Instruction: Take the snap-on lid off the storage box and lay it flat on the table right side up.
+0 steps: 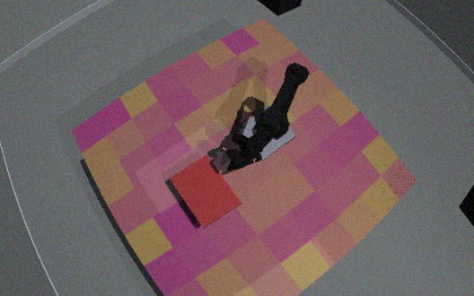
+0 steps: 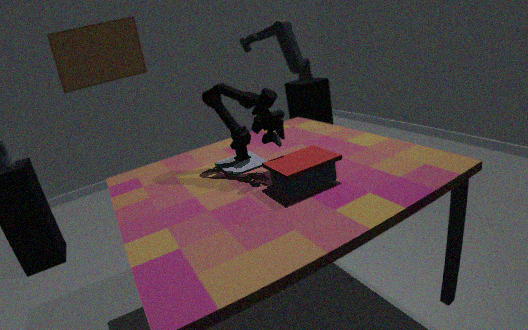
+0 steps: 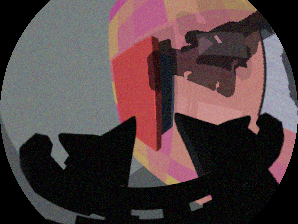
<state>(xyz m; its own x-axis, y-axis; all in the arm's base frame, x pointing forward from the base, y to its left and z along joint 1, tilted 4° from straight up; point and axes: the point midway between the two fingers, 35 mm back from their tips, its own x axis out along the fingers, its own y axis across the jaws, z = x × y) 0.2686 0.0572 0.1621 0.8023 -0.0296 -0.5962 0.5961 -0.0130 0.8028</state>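
My gripper tip is now 13 cm short of the red lid and 5 cm above it. The rest, counted from my gripper tip: dark blue storage box: 13 cm ahead, 9 cm below.
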